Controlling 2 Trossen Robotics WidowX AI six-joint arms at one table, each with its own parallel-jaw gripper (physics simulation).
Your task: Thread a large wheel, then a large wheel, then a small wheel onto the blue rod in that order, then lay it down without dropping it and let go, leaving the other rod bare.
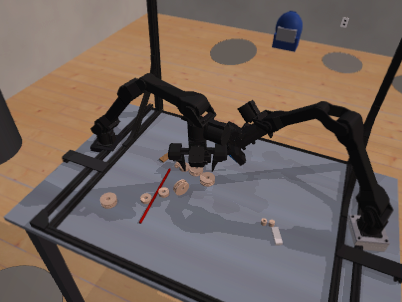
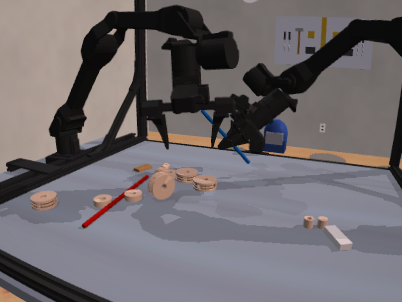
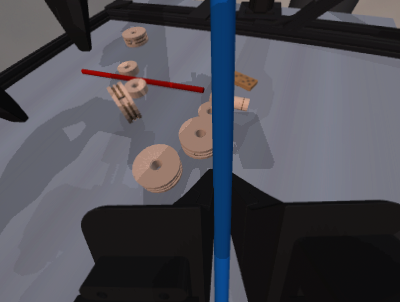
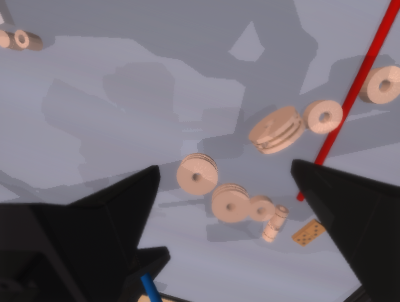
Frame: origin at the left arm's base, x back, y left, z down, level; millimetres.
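Seen in the pictures: left gripper, between the fingertips: [image 2: 218, 148] [image 3: 217, 174] [image 4: 168, 251]; right gripper, between the fingertips: [image 1: 198, 170] [image 2: 189, 148] [image 3: 60, 78] [image 4: 224, 168]; left arm's base, origin of its link: [image 1: 369, 228]; right arm's base, origin of its link: [image 1: 106, 141] [image 2: 68, 153] [image 3: 260, 9].
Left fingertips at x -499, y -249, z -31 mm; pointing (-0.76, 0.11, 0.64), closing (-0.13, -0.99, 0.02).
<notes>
Pixels of each thing's middle, then the offset from my left fingertips to it.
- blue rod, middle of its body: [image 3: 222, 188] [image 4: 145, 276] [image 2: 226, 137] dx +18, dy -3, dz -28 mm
- second large wheel, middle of its body: [image 3: 200, 137] [image 4: 230, 202] [image 2: 186, 175] [image 1: 195, 169] dx -77, dy +25, dz +66 mm
- third large wheel, middle of its body: [image 4: 274, 130] [image 3: 125, 103] [image 2: 161, 185] [image 1: 181, 187] dx -116, dy +139, dz +48 mm
- red rod, middle of its body: [image 4: 345, 109] [image 3: 136, 79] [image 2: 120, 197] [image 1: 156, 193] dx -203, dy +161, dz +72 mm
- small wheel, middle of its body: [image 3: 211, 113] [image 4: 260, 208] dx -123, dy +15, dz +70 mm
- domino, middle of its body: [image 3: 241, 80] [image 4: 308, 233] [image 2: 143, 167] dx -206, dy -31, dz +72 mm
- white block, middle of its body: [image 2: 337, 237] [image 1: 276, 235] dx +214, dy +285, dz +70 mm
My left gripper [image 2: 223, 143] [image 3: 217, 174] is shut on the blue rod [image 2: 241, 153] [image 3: 222, 125] [image 4: 151, 288], holding it aslant above the table; no wheel shows on its visible length. My right gripper [image 1: 198, 170] [image 2: 190, 147] [image 4: 224, 168] is open and empty, pointing down above the wheels. One large wheel [image 2: 205, 183] [image 3: 155, 172] [image 4: 197, 175] lies flat, beside a second large wheel [image 2: 186, 174] [image 4: 230, 205]. A third large wheel [image 2: 162, 186] [image 4: 277, 131] stands on edge. Small wheels [image 2: 102, 201] [image 2: 133, 195] lie either side of the red rod [image 1: 155, 196] [image 2: 116, 201].
Another large wheel [image 1: 108, 200] [image 2: 44, 201] lies at the left. A small wheel [image 4: 261, 208] touches small cylinders [image 4: 275, 223] near a domino [image 2: 143, 168] [image 4: 308, 233]. Two small pegs [image 2: 309, 222] [image 2: 322, 222] stand by a white block [image 2: 338, 237] at the right.
</notes>
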